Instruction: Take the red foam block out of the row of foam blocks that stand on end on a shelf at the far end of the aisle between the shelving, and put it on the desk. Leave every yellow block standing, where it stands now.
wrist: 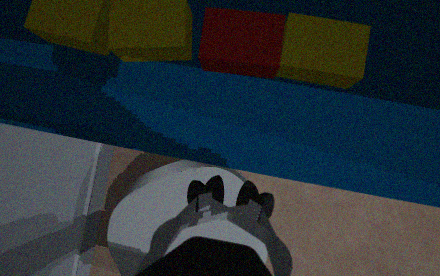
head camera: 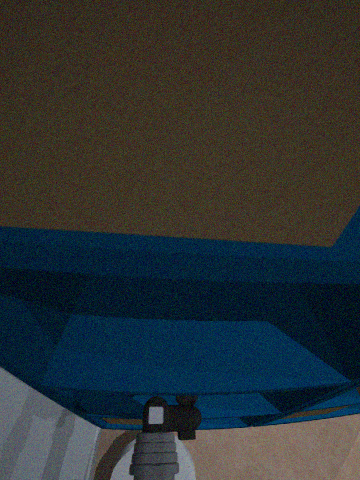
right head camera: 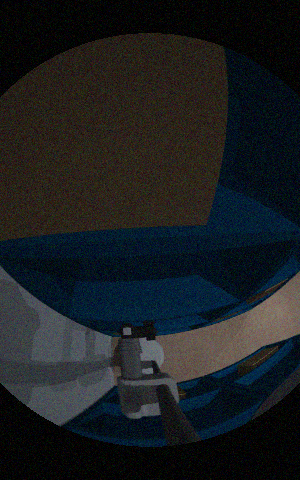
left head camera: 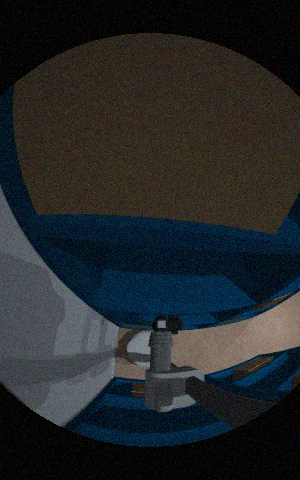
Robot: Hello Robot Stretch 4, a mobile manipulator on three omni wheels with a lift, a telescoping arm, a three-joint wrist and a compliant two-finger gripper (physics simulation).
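Where they show: gripper, between the fingertips: (wrist: 231, 193); robot's base, origin of its link: (right head camera: 142, 354) (left head camera: 147, 347).
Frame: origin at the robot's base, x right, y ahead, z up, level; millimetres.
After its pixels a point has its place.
Observation:
In the wrist view a red foam block (wrist: 240, 40) {y 355, x 71, z 551 mm} stands in a row on a blue shelf board (wrist: 285, 123) {y 278, x 140, z 506 mm}, touching a yellow block (wrist: 321, 47) {y 360, x 159, z 551 mm} on its right. A narrow gap separates it from two more yellow blocks (wrist: 151, 29) {y 355, x -31, z 551 mm} (wrist: 66, 22) {y 351, x -136, z 551 mm} on its left. My gripper (wrist: 231, 193) {y 193, x 88, z 586 mm} hangs low over my white base (wrist: 144, 208) {y 63, x -117, z 187 mm}, in front of the shelf and well short of the blocks. Its fingers are nearly together with nothing between them. The blocks do not show in the head views. The desk is not in view.
Blue shelving (head camera: 180, 356) {y 300, x 62, z 964 mm} (left head camera: 168, 293) {y 309, x 41, z 964 mm} (right head camera: 150, 296) {y 320, x 107, z 964 mm} fills the head views close ahead, with a large brown box (head camera: 171, 120) {y 234, x 1, z 1513 mm} on top. A grey wall (head camera: 26, 429) {y 142, x -338, z 844 mm} (wrist: 38, 158) {y 151, x -338, z 294 mm} stands close on my left. Tan floor (wrist: 355, 229) {y 60, x 487, z -27 mm} runs to the right along the shelf.

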